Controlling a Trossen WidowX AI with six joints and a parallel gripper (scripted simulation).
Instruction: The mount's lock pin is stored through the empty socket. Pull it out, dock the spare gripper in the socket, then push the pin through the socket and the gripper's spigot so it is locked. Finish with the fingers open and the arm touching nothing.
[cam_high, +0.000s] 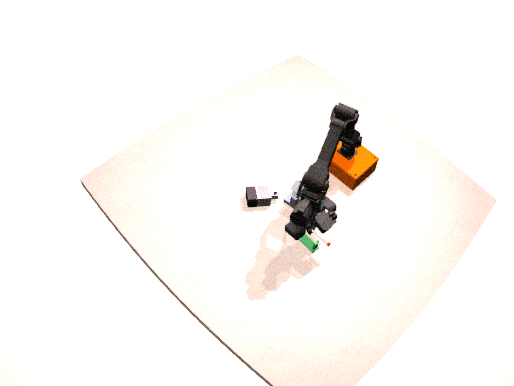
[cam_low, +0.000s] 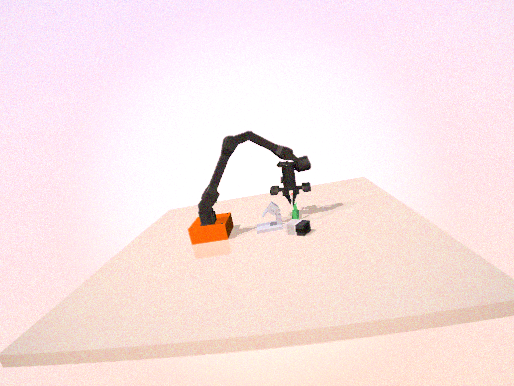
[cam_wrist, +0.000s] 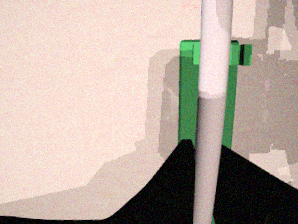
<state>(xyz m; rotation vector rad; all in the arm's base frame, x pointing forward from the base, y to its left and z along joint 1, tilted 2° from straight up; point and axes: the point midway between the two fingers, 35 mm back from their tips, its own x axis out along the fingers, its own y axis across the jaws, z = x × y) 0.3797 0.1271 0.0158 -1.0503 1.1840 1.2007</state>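
The green cradle lies 1 cm ahead of my gripper tip, 2 cm to the right of it and 2 cm below it. The rest, counted from my gripper tip: pale grey mount: 10 cm behind, 13 cm to the right, 1 cm above; spare gripper: 1 cm behind, 23 cm to the right, 2 cm below.
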